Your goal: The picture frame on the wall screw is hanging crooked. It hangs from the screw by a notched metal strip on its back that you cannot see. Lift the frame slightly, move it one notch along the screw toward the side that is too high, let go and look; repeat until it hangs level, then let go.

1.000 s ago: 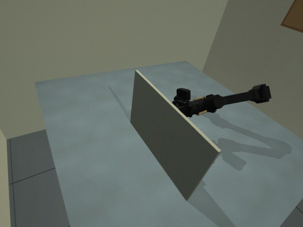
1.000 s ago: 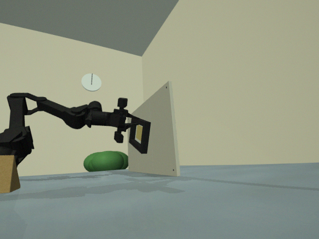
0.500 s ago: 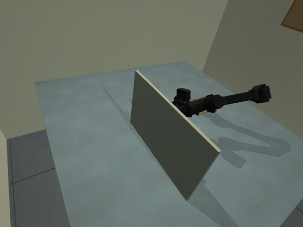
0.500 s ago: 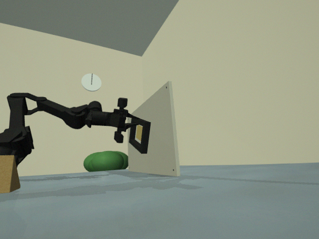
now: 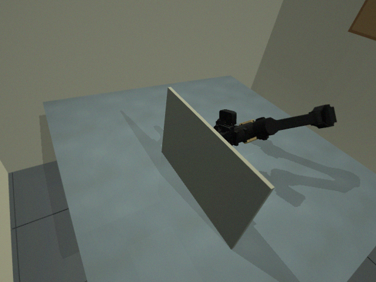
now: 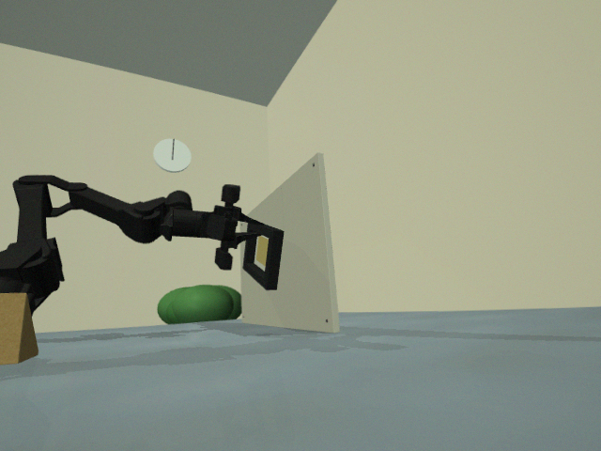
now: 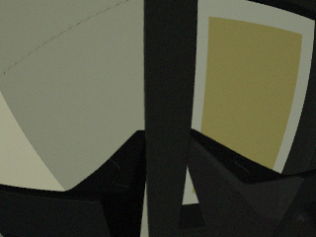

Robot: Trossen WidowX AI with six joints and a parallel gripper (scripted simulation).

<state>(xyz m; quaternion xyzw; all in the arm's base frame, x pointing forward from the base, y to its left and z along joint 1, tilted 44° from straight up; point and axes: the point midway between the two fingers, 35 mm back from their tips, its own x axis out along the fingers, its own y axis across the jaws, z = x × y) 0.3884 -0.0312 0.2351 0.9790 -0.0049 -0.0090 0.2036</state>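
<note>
The picture frame is 1 cm ahead of my gripper tip, 2 cm to the left of it and 5 cm below it. The rest, counted from my gripper tip: wall panel: 2 cm ahead, 1 cm to the left, 7 cm below.
</note>
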